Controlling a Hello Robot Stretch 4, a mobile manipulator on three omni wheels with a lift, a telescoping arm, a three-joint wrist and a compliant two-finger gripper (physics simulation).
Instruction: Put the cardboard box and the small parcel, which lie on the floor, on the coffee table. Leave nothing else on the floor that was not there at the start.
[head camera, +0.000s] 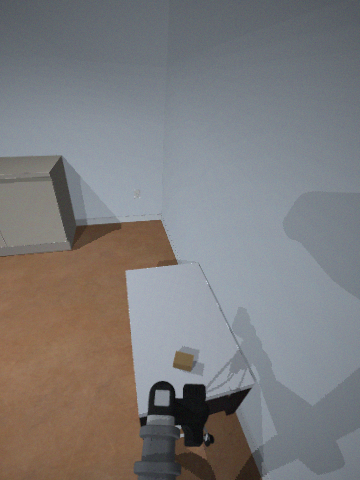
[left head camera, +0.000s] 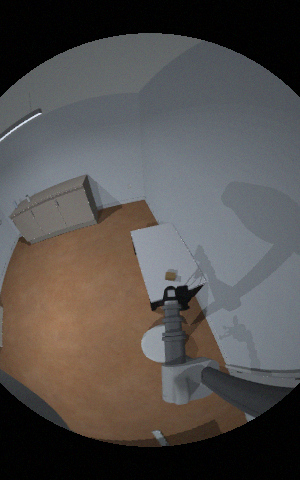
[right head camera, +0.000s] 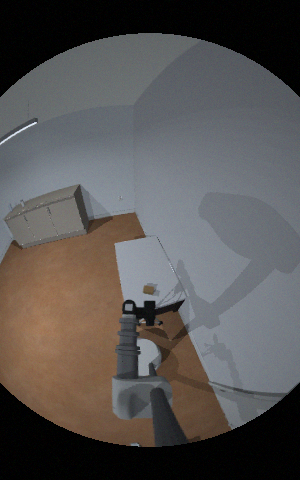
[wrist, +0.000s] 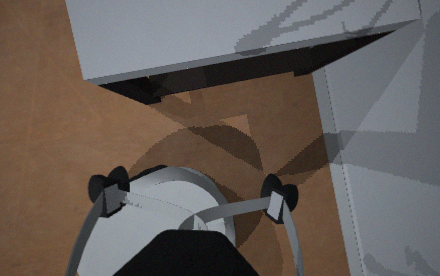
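Seen in the pictures: gripper, between the fingertips: (wrist: 196, 186); robot's base, origin of its link: (left head camera: 161, 342) (right head camera: 140, 355).
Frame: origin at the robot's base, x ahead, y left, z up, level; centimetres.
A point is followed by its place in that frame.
A small tan box (head camera: 183, 360) @[x 60.7, y -8.7, z 47.3 cm] (left head camera: 170, 275) @[x 60.6, y -9.1, z 47.3 cm] (right head camera: 149, 289) @[x 60.4, y -10.1, z 47.3 cm] rests on the near half of the white coffee table (head camera: 165, 310) @[x 93.1, y 1.8, z 42.3 cm] (left head camera: 155, 250) @[x 93.6, y 2.7, z 42.2 cm] (right head camera: 137, 260) @[x 97.6, y 2.0, z 42.3 cm] (wrist: 200, 30) @[x 48.0, y -7.6, z 42.3 cm]. I cannot tell whether it is the cardboard box or the small parcel. A second box or parcel does not show on the floor in these views. My gripper (right head camera: 151, 323) @[x 27.4, y -8.7, z 59.1 cm] (wrist: 196, 186) @[x 27.4, y -8.7, z 59.1 cm] is open, its fingertips wide apart with nothing between them. It hangs above the floor just off the table's near end, apart from the box. In the head camera view the wrist partly hides the fingers.
My round white base (left head camera: 154, 344) @[x -0.5, y 7.4, z 18.7 cm] (right head camera: 150, 355) @[x 1.6, y -10.2, z 18.7 cm] (wrist: 150, 210) stands on the floor below the arm. A wall (head camera: 300, 150) @[x 80.9, y -38.4, z 140.6 cm] runs close along the table's right side. A beige cabinet (head camera: 30, 210) @[x 188.0, y 137.7, z 51.8 cm] (left head camera: 65, 210) @[x 182.3, y 158.0, z 48.9 cm] (right head camera: 55, 220) @[x 181.3, y 161.8, z 45.5 cm] stands at the back left. A pale strip (left head camera: 160, 438) shows at the bottom edge.
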